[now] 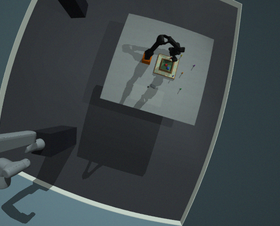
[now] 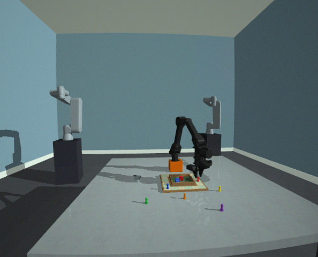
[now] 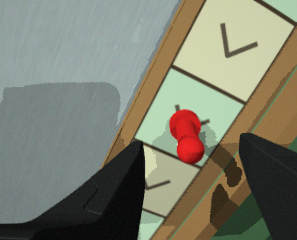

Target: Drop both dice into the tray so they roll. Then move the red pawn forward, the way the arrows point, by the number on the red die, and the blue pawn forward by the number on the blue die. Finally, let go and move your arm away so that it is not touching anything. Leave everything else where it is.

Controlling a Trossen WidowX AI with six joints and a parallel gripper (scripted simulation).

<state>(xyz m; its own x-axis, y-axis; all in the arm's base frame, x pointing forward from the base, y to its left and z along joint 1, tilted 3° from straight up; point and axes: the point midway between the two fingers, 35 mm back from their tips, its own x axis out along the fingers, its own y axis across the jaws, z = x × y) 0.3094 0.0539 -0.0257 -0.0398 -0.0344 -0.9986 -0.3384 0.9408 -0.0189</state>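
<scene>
Now: gripper tip 10 mm above the red pawn. From my gripper tip the other things lie so: green tray: 110 mm to the right, 50 mm behind, 30 mm below; blue die: 150 mm to the right, 30 mm behind, 20 mm below; red die: 110 mm to the right, 60 mm behind, 20 mm below.
</scene>
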